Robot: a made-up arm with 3 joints. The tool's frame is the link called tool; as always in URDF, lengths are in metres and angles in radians. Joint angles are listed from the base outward.
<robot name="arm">
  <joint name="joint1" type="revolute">
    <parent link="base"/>
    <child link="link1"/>
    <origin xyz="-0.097 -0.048 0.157" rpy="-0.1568 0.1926 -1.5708"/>
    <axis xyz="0 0 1"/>
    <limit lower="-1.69" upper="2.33"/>
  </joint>
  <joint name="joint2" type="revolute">
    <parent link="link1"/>
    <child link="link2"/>
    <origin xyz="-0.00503 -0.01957 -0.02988" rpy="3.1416 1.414 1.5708"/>
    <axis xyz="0 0 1"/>
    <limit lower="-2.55" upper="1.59"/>
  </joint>
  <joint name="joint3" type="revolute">
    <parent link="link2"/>
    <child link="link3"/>
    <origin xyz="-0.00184 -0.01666 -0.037" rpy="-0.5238 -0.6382 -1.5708"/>
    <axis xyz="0 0 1"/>
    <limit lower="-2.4" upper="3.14"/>
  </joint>
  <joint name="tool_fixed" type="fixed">
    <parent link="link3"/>
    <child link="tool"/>
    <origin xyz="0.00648 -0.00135 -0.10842" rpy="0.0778 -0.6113 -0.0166"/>
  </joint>
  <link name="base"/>
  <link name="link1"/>
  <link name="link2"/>
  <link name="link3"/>
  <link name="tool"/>
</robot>
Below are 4 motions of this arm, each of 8 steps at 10 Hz.
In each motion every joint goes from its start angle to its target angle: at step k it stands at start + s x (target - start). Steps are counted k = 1, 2, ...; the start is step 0. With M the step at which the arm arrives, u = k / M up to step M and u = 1 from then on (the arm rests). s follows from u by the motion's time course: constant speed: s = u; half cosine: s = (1 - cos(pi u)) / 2; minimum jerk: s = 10 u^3 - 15 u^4 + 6 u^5.
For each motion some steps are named. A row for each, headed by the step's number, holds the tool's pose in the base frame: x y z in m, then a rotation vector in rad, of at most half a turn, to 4 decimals.
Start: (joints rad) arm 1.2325 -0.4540 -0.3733
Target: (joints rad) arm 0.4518 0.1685 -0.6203
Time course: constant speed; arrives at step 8
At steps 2, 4, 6, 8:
2: -0.1004 0.0321 0.2403 -1.1383 2.5914 -0.4586
4: -0.0908 0.0434 0.2315 -0.9289 2.6621 -0.6723
6: -0.0769 0.0531 0.2202 -0.7262 2.7225 -0.9017
8: -0.0594 0.0592 0.2062 -0.5281 2.7739 -1.1442

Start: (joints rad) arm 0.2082 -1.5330 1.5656
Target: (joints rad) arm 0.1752 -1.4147 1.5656
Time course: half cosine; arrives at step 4
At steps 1, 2, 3, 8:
1: -0.0002 -0.0813 0.2023 -1.3450 -1.9158 0.8701
2: -0.0011 -0.0795 0.2047 -1.3849 -1.9006 0.9065
3: -0.0020 -0.0776 0.2069 -1.4243 -1.8842 0.9434
8: -0.0023 -0.0768 0.2078 -1.4405 -1.8770 0.9588

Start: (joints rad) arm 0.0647 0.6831 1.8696
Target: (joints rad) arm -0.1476 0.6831 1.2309
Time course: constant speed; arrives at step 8
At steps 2, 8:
2: -0.0073 0.0528 0.1415 1.5255 -0.1090 -1.8094
8: 0.0047 0.0400 0.1360 1.4172 0.3228 -2.1924

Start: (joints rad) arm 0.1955 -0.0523 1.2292
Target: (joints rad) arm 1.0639 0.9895 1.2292
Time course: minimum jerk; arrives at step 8
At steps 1, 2, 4, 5, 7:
1: -0.0266 0.0402 0.2051 1.6151 1.4019 -1.8165
2: -0.0353 0.0505 0.2013 1.5348 1.3391 -1.7714
4: -0.0818 0.0816 0.1782 1.2623 1.0415 -1.4843
5: -0.1083 0.0879 0.1617 1.1680 0.8693 -1.2791
7: -0.1343 0.0869 0.1411 1.1067 0.6717 -1.0189

